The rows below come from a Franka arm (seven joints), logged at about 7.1 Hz.
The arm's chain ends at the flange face. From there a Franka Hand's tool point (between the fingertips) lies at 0.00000 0.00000 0.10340 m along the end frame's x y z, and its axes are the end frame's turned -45 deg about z.
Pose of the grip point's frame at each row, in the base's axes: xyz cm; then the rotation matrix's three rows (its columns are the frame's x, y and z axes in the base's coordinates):
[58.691, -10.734, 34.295], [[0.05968, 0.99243, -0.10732], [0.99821, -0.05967, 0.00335], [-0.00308, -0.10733, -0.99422]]
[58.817, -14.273, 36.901], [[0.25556, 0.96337, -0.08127], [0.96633, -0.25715, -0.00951], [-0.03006, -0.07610, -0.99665]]
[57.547, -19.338, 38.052], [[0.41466, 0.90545, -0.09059], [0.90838, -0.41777, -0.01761], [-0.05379, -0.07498, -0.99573]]
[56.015, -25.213, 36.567], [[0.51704, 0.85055, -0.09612], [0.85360, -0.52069, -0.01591], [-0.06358, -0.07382, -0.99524]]
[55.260, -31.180, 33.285], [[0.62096, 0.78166, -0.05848], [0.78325, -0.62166, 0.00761], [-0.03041, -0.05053, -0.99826]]
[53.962, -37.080, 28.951], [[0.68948, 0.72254, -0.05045], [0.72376, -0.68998, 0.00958], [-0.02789, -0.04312, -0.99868]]
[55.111, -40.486, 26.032], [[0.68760, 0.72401, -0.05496], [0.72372, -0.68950, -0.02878], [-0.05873, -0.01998, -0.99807]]
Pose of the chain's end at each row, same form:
[59.801, -10.769, 44.575], [[0.74395, 0.65955, -0.10732], [0.66365, -0.74803, 0.00335], [-0.07807, -0.07372, -0.99422]]
[59.657, -14.175, 47.206], [[0.86191, 0.50050, -0.08127], [0.50147, -0.86513, -0.00951], [-0.07507, -0.03256, -0.99665]]
[58.484, -19.156, 48.348], [[0.93346, 0.34704, -0.09059], [0.34691, -0.93773, -0.01761], [-0.09105, -0.01498, -0.99573]]
[57.009, -25.048, 46.858], [[0.96703, 0.23583, -0.09612], [0.23540, -0.97177, -0.01591], [-0.09716, -0.00724, -0.99524]]
[55.865, -31.259, 43.607], [[0.99180, 0.11363, -0.05848], [0.11426, -0.99342, 0.00761], [-0.05723, -0.01423, -0.99826]]
[54.484, -37.179, 39.277], [[0.99845, 0.02338, -0.05045], [0.02389, -0.99967, 0.00958], [-0.05021, -0.01077, -0.99868]]
[55.679, -40.188, 36.352], [[0.99816, 0.02575, -0.05496], [0.02420, -0.99930, -0.02878], [-0.05566, 0.02740, -0.99807]]

